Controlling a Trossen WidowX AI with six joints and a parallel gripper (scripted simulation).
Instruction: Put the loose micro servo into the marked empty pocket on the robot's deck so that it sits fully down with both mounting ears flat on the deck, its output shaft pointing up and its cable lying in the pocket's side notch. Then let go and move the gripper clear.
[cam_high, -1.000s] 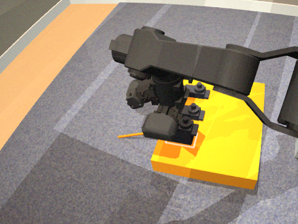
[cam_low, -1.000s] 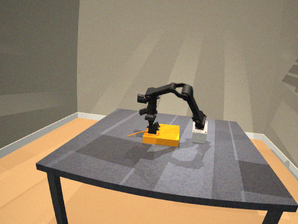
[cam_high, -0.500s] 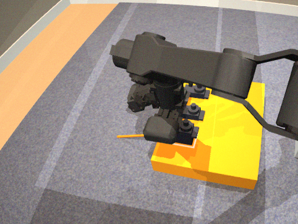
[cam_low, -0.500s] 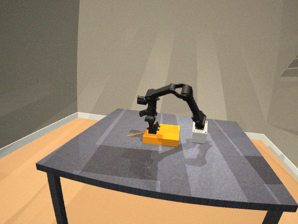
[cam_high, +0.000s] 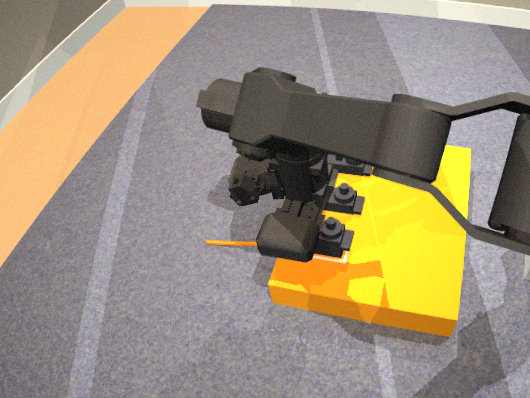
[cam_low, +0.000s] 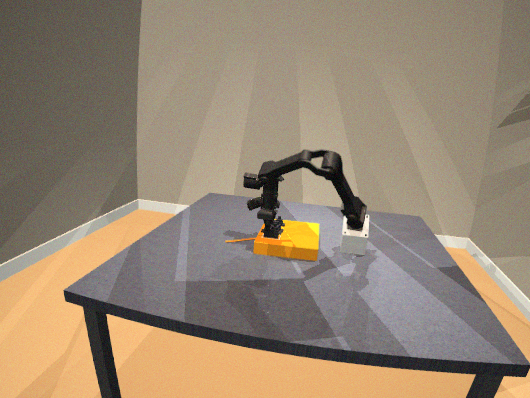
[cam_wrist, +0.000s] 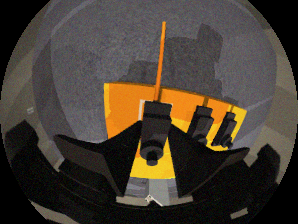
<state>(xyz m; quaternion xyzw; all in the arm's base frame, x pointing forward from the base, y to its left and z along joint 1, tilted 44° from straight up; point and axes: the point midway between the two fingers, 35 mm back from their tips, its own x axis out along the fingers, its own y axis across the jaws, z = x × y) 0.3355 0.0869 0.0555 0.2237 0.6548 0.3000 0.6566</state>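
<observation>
Right now my gripper tip is 12 cm past the deck, 9 cm to the left of it and 5 cm above it.
</observation>
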